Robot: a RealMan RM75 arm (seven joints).
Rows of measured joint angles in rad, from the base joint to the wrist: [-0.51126, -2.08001, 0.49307, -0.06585, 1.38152, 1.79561, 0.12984]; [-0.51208, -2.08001, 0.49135, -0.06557, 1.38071, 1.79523, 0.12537]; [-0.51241, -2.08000, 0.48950, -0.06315, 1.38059, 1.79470, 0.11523]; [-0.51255, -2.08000, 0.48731, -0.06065, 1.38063, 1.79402, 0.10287]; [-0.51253, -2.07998, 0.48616, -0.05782, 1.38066, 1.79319, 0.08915]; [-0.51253, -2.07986, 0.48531, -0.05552, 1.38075, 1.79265, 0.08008]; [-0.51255, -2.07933, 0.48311, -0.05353, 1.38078, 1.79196, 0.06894]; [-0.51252, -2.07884, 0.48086, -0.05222, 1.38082, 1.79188, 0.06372]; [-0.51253, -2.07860, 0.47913, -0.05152, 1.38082, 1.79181, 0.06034]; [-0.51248, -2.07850, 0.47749, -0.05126, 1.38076, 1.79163, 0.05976]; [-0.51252, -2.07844, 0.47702, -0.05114, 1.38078, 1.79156, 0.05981]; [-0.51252, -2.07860, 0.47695, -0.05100, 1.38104, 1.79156, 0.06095]
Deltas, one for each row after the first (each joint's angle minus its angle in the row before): [-0.00082, 0.00000, -0.00172, 0.00028, -0.00081, -0.00038, -0.00447]; [-0.00033, 0.00001, -0.00185, 0.00242, -0.00012, -0.00053, -0.01014]; [-0.00014, 0.00000, -0.00219, 0.00250, 0.00004, -0.00068, -0.01236]; [0.00002, 0.00002, -0.00115, 0.00283, 0.00003, -0.00083, -0.01372]; [0.00000, 0.00012, -0.00085, 0.00230, 0.00009, -0.00054, -0.00907]; [-0.00002, 0.00053, -0.00220, 0.00199, 0.00003, -0.00069, -0.01114]; [0.00003, 0.00049, -0.00225, 0.00131, 0.00004, -0.00008, -0.00522]; [-0.00001, 0.00024, -0.00173, 0.00070, 0.00000, -0.00007, -0.00338]; [0.00005, 0.00010, -0.00164, 0.00026, -0.00006, -0.00018, -0.00058]; [-0.00004, 0.00006, -0.00047, 0.00012, 0.00002, -0.00007, 0.00005]; [0.00000, -0.00016, -0.00007, 0.00014, 0.00026, 0.00000, 0.00114]
